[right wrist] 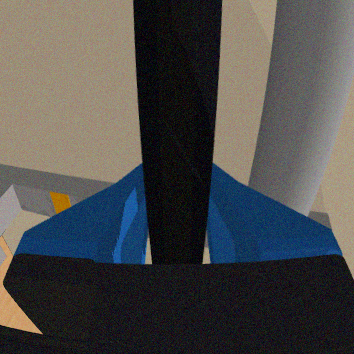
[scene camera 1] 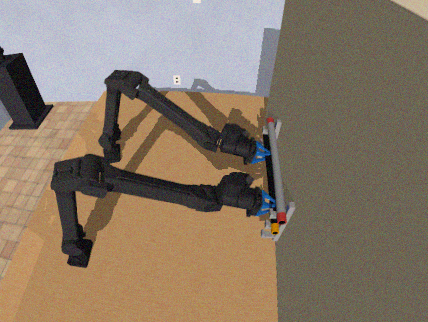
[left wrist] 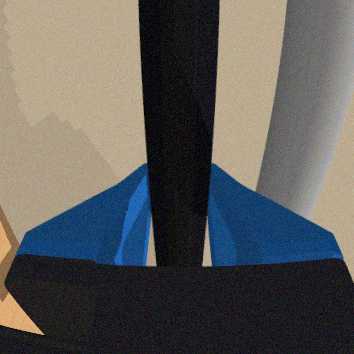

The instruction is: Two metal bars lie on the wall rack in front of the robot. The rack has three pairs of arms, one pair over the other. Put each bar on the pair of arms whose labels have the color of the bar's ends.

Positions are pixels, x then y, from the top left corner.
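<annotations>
A grey bar is visible in the right wrist view [299,121], and the left wrist view and scene camera 1 show it too. On the bar, [left wrist: 303,132] and [scene camera 1: 269,140] are the same spot.
</annotations>
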